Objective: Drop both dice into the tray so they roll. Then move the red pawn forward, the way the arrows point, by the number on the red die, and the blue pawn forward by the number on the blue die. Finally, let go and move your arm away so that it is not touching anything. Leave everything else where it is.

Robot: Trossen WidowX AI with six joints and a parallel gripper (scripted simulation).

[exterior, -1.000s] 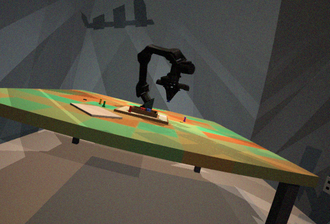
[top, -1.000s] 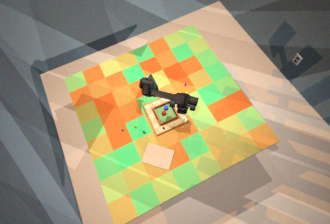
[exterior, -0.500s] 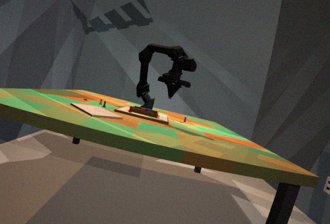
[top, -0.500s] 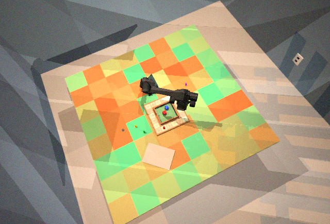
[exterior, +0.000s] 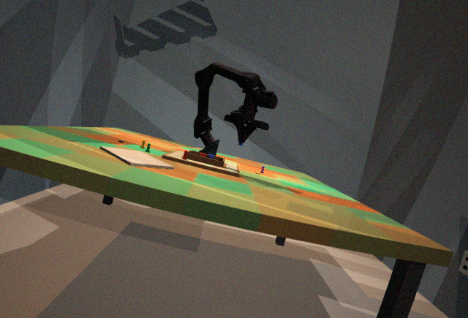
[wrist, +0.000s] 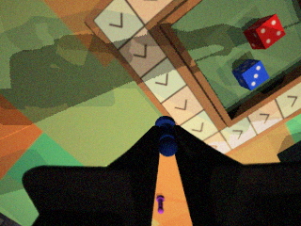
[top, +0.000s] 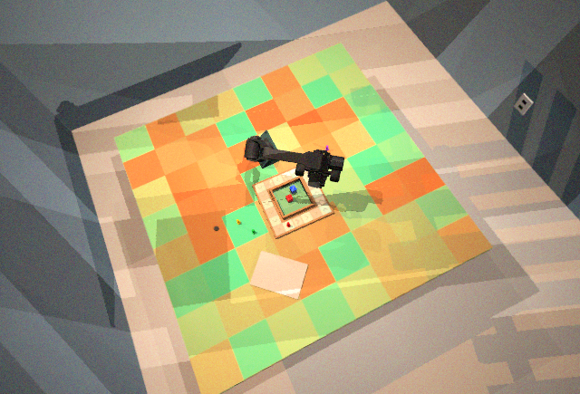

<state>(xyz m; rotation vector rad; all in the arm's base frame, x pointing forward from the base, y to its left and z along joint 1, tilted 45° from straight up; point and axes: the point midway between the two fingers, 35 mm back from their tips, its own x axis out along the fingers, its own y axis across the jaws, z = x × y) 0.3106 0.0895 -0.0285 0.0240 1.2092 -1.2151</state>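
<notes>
The yellow disc is 9 cm behind my gripper tip, 13 cm to the left of it and 12 cm below it. Round my gripper tip: blue pawn: 1 cm above; then purple pawn: 15 cm behind, 16 cm to the left, 10 cm below; then red pawn: 7 cm ahead, 21 cm to the right, 9 cm below.
</notes>
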